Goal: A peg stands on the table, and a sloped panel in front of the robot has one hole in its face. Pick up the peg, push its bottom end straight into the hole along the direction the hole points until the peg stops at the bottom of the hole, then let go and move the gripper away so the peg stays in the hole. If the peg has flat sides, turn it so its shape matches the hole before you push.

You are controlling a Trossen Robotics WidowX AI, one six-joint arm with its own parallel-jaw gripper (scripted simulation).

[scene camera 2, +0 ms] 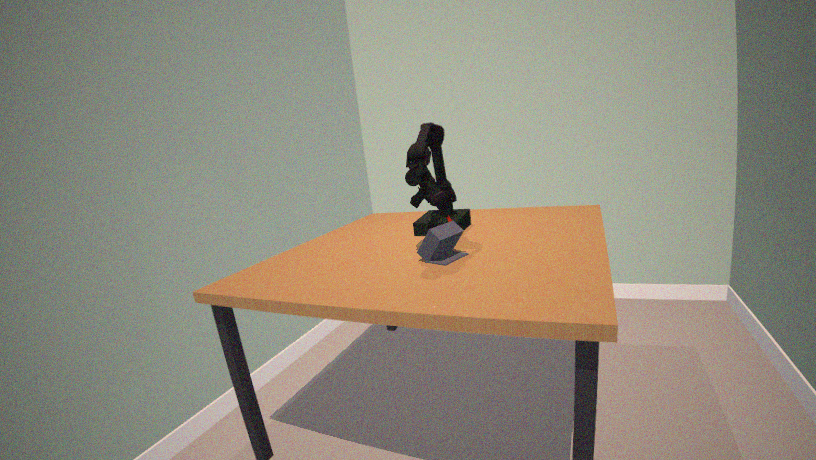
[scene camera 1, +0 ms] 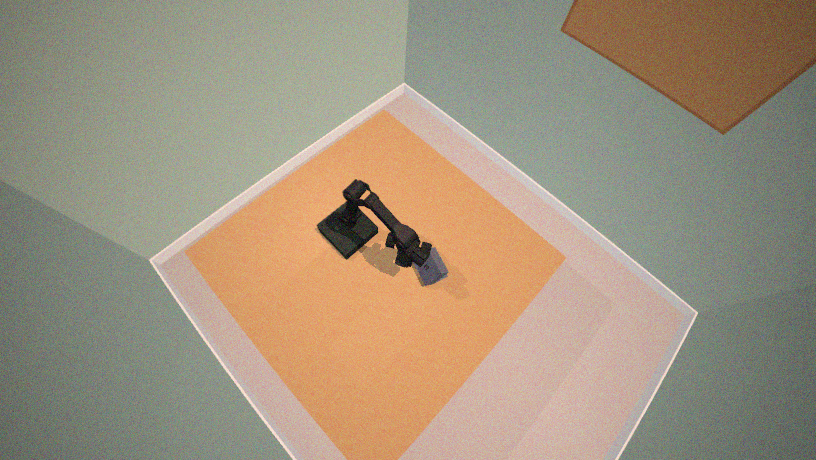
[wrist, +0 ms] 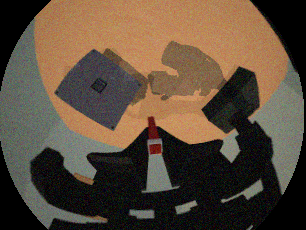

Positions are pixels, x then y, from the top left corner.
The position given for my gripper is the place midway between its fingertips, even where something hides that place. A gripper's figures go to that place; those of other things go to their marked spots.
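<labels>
Sloped panel (scene camera 2: 441, 239), 1.28 m from the lens. My gripper (scene camera 2: 447, 216), 1.46 m from the lens.
</labels>
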